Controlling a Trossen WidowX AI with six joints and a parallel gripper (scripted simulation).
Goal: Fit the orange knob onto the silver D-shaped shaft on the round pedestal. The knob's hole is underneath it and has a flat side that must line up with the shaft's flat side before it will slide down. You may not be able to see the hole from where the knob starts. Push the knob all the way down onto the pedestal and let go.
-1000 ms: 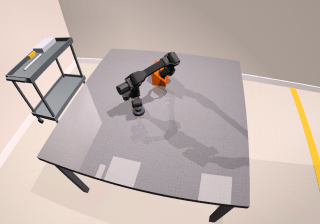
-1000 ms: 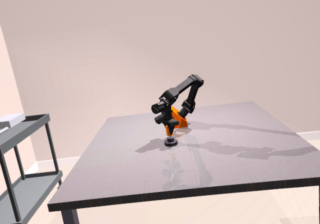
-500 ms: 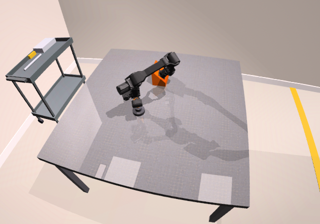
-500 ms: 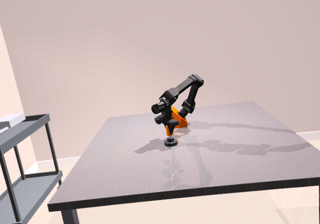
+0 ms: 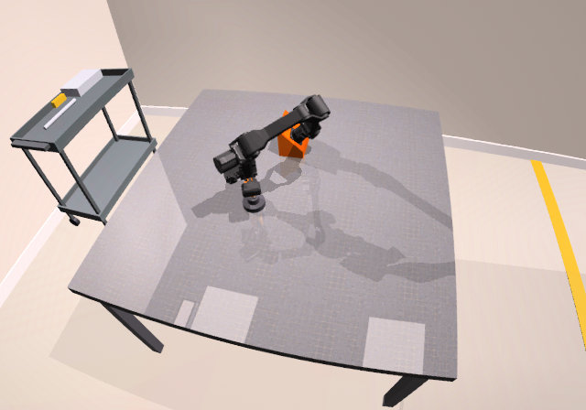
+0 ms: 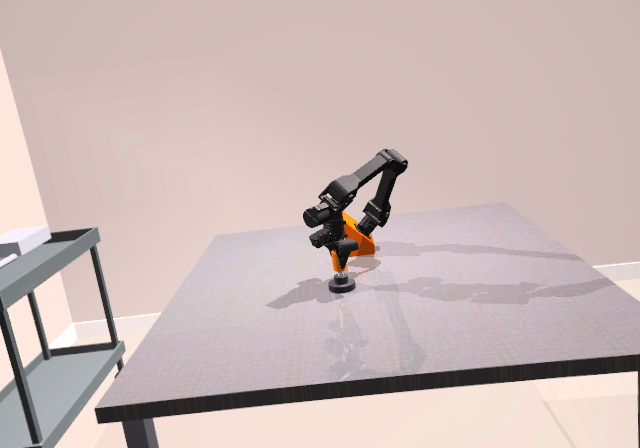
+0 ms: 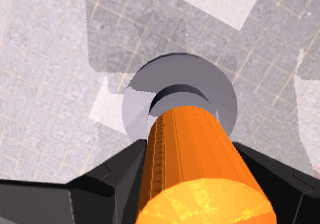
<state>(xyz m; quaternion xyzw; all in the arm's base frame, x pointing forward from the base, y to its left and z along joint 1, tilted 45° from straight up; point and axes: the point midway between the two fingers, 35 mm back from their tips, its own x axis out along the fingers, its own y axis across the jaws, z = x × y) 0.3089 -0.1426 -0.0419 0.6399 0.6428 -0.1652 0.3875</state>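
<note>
My gripper tip is now 3 cm below the orange knob. From my gripper tip the other things lie so: round pedestal (4 cm below).
</note>
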